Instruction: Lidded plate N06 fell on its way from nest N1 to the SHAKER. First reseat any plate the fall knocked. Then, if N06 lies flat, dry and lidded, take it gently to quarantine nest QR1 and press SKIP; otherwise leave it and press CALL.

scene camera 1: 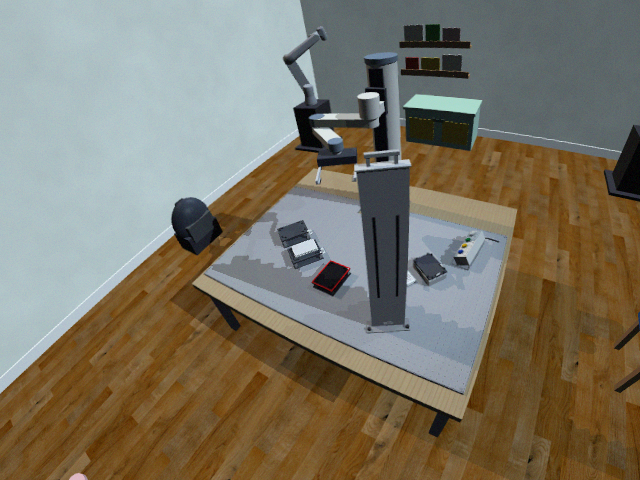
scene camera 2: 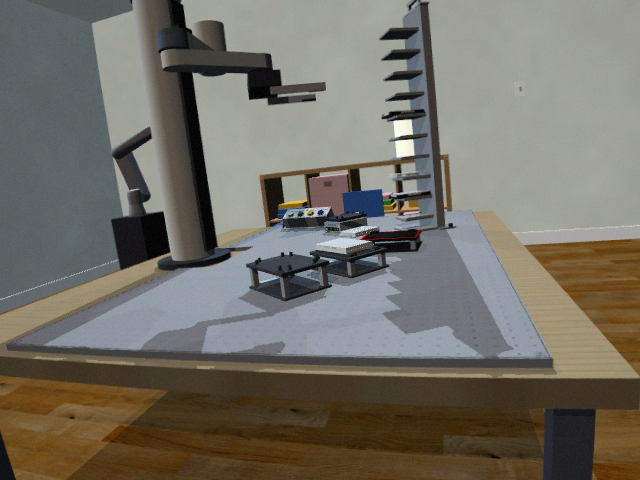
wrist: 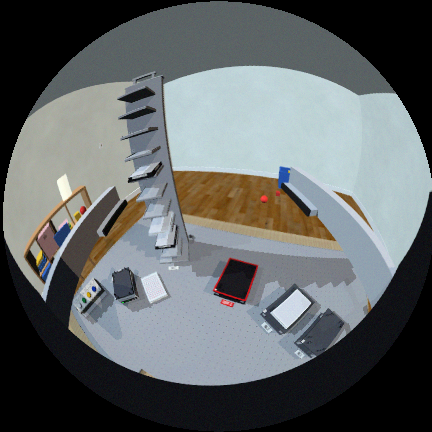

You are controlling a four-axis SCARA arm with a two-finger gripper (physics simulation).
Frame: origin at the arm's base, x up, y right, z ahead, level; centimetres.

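Seen in the pictures: gripper, fingertip midpoint: (scene camera 1: 335, 181) (scene camera 2: 320, 92) (wrist: 198, 180); arm's base, origin of the base link: (scene camera 2: 195, 261).
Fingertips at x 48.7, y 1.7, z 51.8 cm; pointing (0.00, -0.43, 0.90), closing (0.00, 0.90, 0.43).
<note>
Pixels of each thing's top centre, then the offset from my fingertips to it. "spot": a spot on its surface instead.
- dark-topped shaker, surface spot: (scene camera 2: 344, 220) spot: dx -42.8, dy -35.3, dz -5.2 cm
- second dark nest, middle of its top: (scene camera 2: 285, 258) (wrist: 326, 331) (scene camera 1: 292, 228) dx -40.6, dy +37.1, dz -2.2 cm
- Red-rimmed QR1, middle of its top: (scene camera 2: 390, 232) (wrist: 236, 276) (scene camera 1: 330, 274) dx -42.8, dy -0.2, dz +16.7 cm
- button box, middle of its top: (scene camera 2: 307, 208) (scene camera 1: 471, 241) (wrist: 82, 292) dx -39.0, dy -56.8, dz -26.9 cm
My gripper (scene camera 1: 336, 179) (scene camera 2: 320, 92) (wrist: 198, 180) is open and empty, high above the table. A white plate (scene camera 1: 410, 279) (scene camera 2: 360, 231) (wrist: 155, 287) lies flat on the table beside the dark-topped shaker (scene camera 1: 429, 267) (scene camera 2: 345, 222) (wrist: 124, 284); its lid and any wetness cannot be made out. Another white plate (scene camera 1: 306, 249) (scene camera 2: 344, 245) (wrist: 291, 307) rests on a dark nest; whether it is fully seated is unclear. A second dark nest (scene camera 1: 293, 232) (scene camera 2: 287, 264) (wrist: 322, 332) is empty. Red-rimmed QR1 (scene camera 1: 331, 276) (scene camera 2: 391, 235) (wrist: 236, 280) holds no plate. The button box (scene camera 1: 468, 249) (scene camera 2: 308, 217) (wrist: 89, 296) has coloured buttons with unreadable labels.
A tall shelf tower (scene camera 1: 385, 248) (scene camera 2: 433, 129) (wrist: 160, 115) stands between QR1 and the shaker side, near the table edge. Some of its shelves hold plates. In scene camera 1 it partly hides the loose plate. The arm's column (scene camera 1: 391, 103) (scene camera 2: 165, 129) stands at the opposite edge.
</note>
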